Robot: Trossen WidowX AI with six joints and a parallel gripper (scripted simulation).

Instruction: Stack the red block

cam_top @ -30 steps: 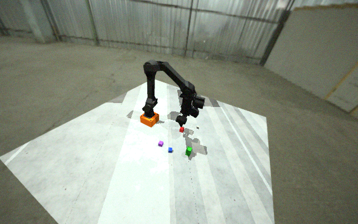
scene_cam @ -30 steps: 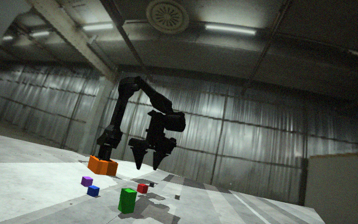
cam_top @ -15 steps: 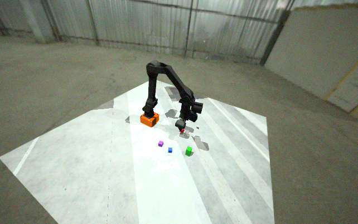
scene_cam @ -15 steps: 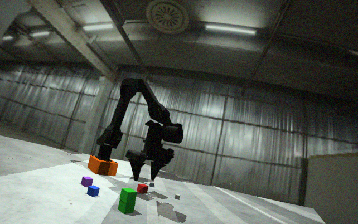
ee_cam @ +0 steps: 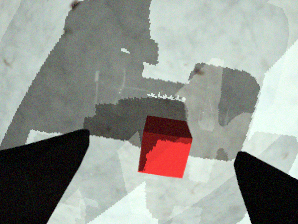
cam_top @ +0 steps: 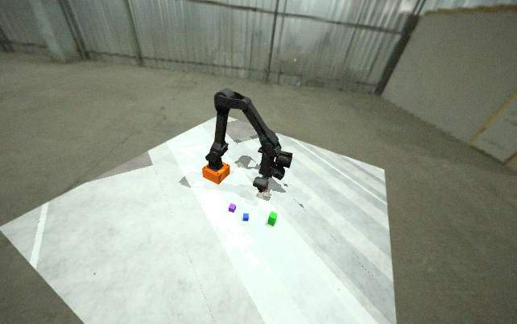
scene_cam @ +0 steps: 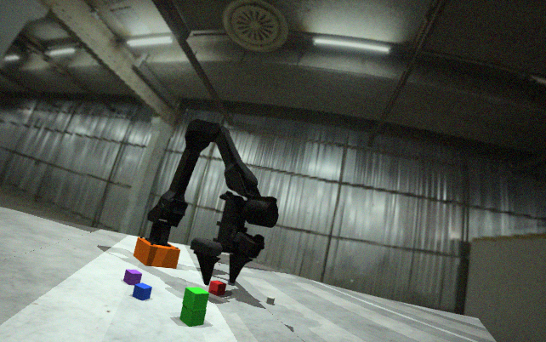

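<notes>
My gripper tip is 10 mm above the red block. Also, from my gripper tip: small white cube: 80 mm ahead, 100 mm to the left, 20 mm below; then blue block: 20 mm ahead, 200 mm to the right, 10 mm below; then small dark cube: 70 mm behind, 100 mm to the left, 20 mm below.
</notes>
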